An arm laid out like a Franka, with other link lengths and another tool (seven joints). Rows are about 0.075 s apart.
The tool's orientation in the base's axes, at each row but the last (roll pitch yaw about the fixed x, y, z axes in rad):
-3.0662 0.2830 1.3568
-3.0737 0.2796 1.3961
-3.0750 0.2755 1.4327
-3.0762 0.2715 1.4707
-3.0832 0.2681 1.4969
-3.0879 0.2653 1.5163
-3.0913 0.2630 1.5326
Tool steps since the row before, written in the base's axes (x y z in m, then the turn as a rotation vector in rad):
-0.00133 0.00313 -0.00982 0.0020 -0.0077 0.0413
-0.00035 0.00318 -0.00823 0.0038 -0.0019 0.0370
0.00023 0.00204 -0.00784 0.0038 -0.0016 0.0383
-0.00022 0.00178 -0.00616 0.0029 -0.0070 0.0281
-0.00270 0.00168 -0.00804 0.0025 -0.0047 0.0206
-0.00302 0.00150 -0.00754 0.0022 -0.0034 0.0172
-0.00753 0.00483 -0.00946 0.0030 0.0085 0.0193
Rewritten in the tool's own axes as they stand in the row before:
0.00541 -0.00131 0.00878 -0.0183 0.0007 -0.0378
0.00522 -0.00042 0.00711 -0.0114 0.0017 -0.0354
0.00411 0.00041 0.00697 -0.0114 0.0015 -0.0368
0.00334 -0.00004 0.00548 -0.0140 0.0019 -0.0255
0.00355 -0.00238 0.00751 -0.0098 0.0017 -0.0188
0.00326 -0.00272 0.00708 -0.0077 0.0015 -0.0158
0.00684 -0.00730 0.00833 0.0033 0.0016 -0.0210

